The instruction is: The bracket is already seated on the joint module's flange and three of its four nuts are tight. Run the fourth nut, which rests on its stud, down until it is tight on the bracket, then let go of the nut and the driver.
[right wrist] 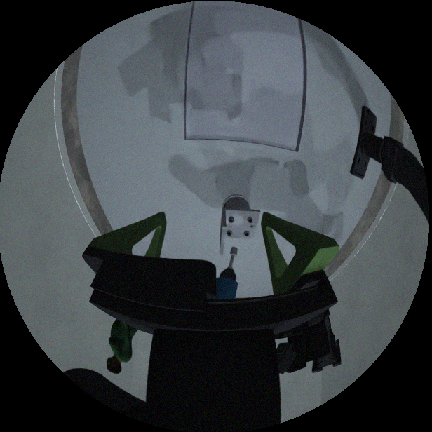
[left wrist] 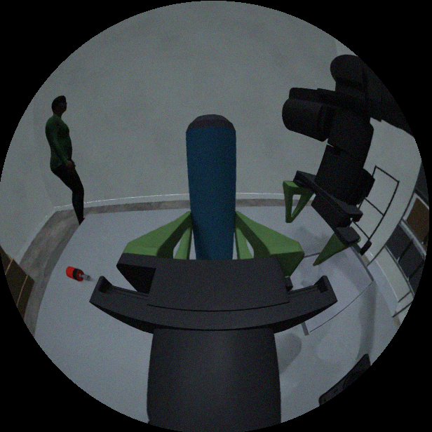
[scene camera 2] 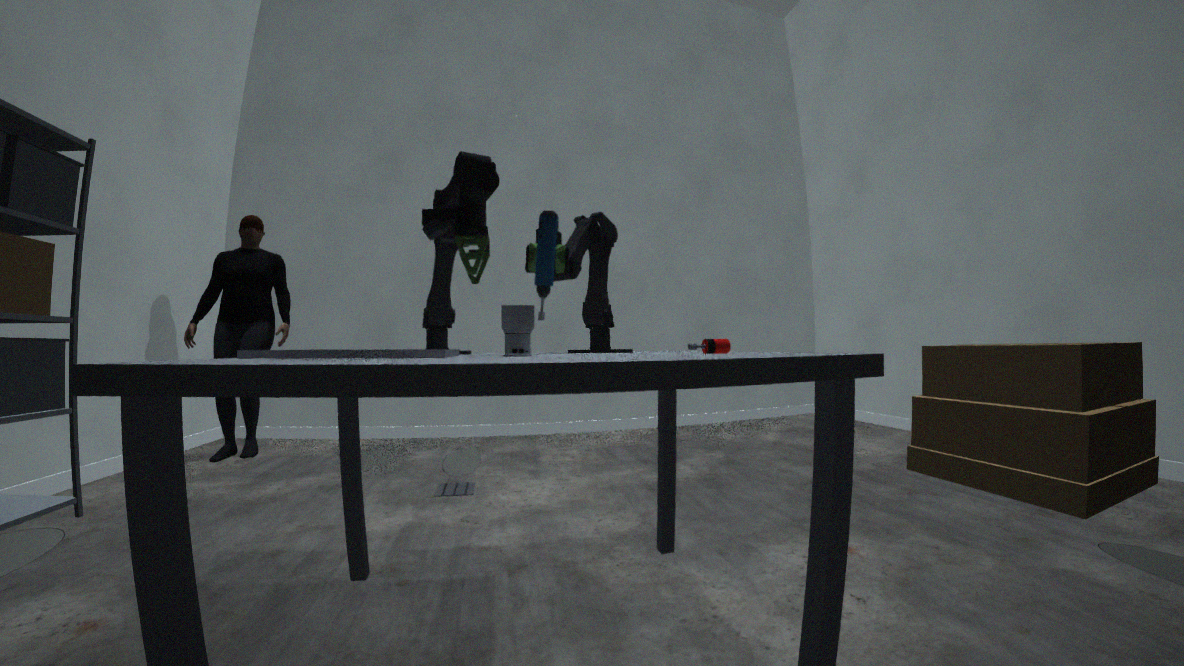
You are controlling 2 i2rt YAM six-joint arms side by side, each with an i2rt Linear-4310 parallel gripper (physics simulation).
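Pixels of known places: left gripper, fingertip midpoint: point(scene camera 2: 546, 251); right gripper, fingertip midpoint: point(scene camera 2: 473, 279); left arm's base, link origin: point(scene camera 2: 600, 352).
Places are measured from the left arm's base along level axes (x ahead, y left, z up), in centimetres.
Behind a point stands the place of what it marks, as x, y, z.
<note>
The pale bracket point(scene camera 2: 517, 318) {41.9, -18.9, 8.1} point(right wrist: 240, 225) sits on the grey joint module point(scene camera 2: 517, 342) {41.3, -19.0, 3.0} point(right wrist: 236, 203), which stands on the table. Four dark nut spots show on the bracket in the right wrist view; I cannot tell which nut is loose. My left gripper point(scene camera 2: 545, 258) {40.8, -12.8, 22.9} point(left wrist: 212, 216) is shut on the blue driver point(scene camera 2: 545, 236) {43.5, -12.7, 25.5} point(left wrist: 212, 170) point(right wrist: 227, 288) and holds it upright, socket down. The driver's socket point(scene camera 2: 541, 314) {38.7, -14.1, 9.2} point(right wrist: 233, 251) is beside the bracket, apart from the nuts. My right gripper point(scene camera 2: 474, 279) {44.8, -27.7, 16.3} point(left wrist: 301, 241) point(right wrist: 213, 217) is open and empty, above the bracket's level.
A red tool point(scene camera 2: 717, 346) {37.7, 25.6, 1.7} point(left wrist: 74, 273) lies on the table at the right in scene camera 2. A flat grey panel point(scene camera 2: 347, 353) {55.4, -50.2, 0.9} point(right wrist: 270, 115) lies at the left. A shelf rack point(scene camera 2: 84, 248), stacked cartons point(scene camera 2: 1001, 376) and a person in black point(scene camera 2: 250, 289) are beyond the table.
</note>
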